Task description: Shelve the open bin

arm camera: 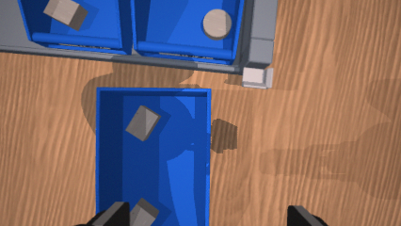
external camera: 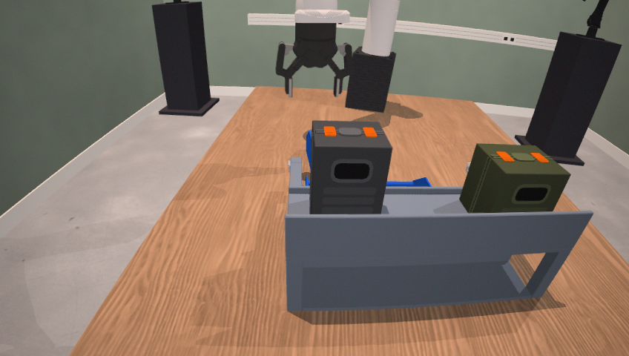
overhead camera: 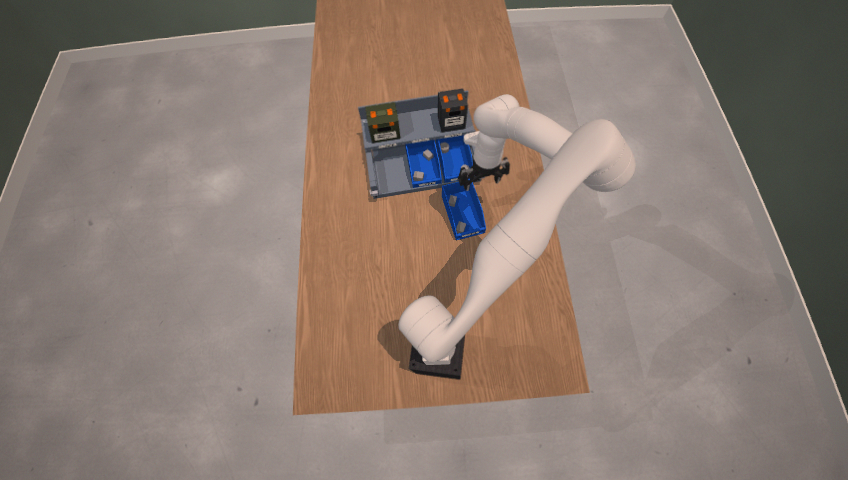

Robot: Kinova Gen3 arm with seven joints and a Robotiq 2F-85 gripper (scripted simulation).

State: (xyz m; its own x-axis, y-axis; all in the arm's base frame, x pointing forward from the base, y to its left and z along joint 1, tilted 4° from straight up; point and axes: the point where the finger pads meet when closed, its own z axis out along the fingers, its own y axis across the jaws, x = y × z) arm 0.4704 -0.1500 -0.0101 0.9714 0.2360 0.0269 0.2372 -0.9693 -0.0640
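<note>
My hand is 30 mm short of the grey part, 80 mm to the right of it and 160 mm above it. Also, from my hand: grey shelf 210 mm ahead, 180 mm to the left, 110 mm below.
</note>
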